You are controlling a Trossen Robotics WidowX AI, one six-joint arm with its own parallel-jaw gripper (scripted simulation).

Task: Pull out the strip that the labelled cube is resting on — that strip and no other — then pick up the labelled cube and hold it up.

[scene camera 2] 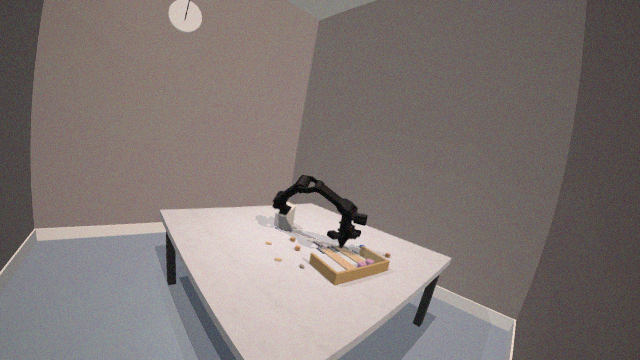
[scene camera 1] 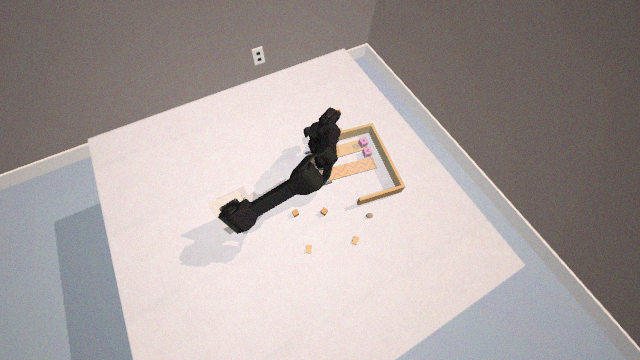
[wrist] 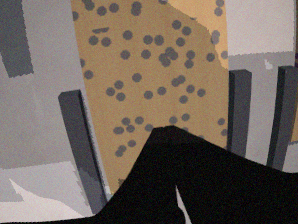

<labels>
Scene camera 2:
three-sided wooden frame
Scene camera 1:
three-sided wooden frame
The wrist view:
my gripper
</labels>
